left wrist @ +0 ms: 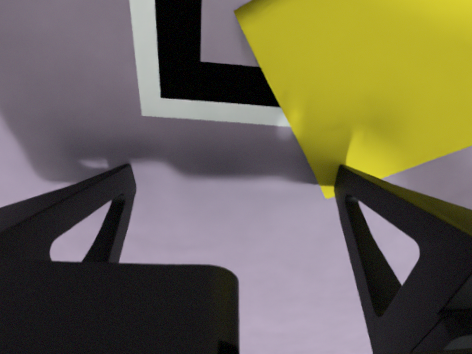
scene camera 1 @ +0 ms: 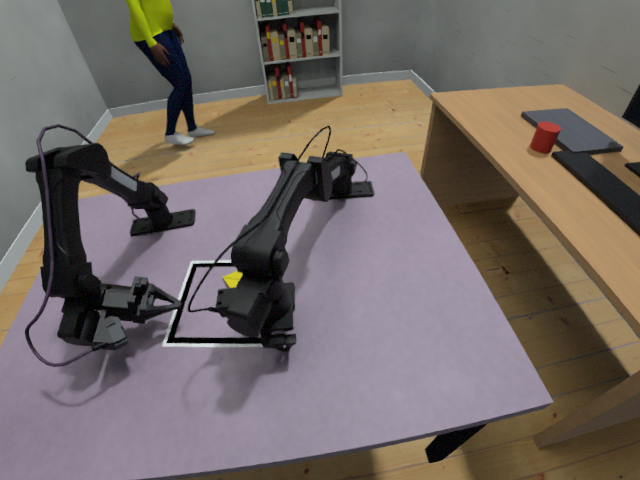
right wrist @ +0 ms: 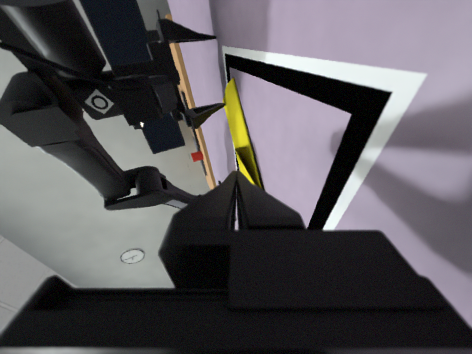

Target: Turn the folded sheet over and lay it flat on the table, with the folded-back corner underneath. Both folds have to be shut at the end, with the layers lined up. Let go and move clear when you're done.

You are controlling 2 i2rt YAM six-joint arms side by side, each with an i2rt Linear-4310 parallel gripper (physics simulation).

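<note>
The yellow folded sheet [scene camera 1: 233, 279] [left wrist: 360, 75] [right wrist: 240, 125] is mostly hidden behind the left arm in the scene view. In the left wrist view it lies across a corner of the black and white outline, its pointed corner beside the tip of the finger at the picture's right. The right wrist view shows it at a low angle, with a shaded gap between layers near its lower end. My left gripper [scene camera 1: 280, 343] [left wrist: 235, 176] [right wrist: 220, 74] is open, low over the table at the sheet's corner. My right gripper [scene camera 1: 179, 304] [right wrist: 236, 177] is shut and empty, left of the sheet.
The square outline [scene camera 1: 211, 341] [left wrist: 179, 50] [right wrist: 345, 155] is marked on the purple table [scene camera 1: 392, 310]. The left arm reaches over its right part; the right gripper's tips are over its left side. A wooden desk [scene camera 1: 496, 129] with a red cup [scene camera 1: 544, 137] stands at the right.
</note>
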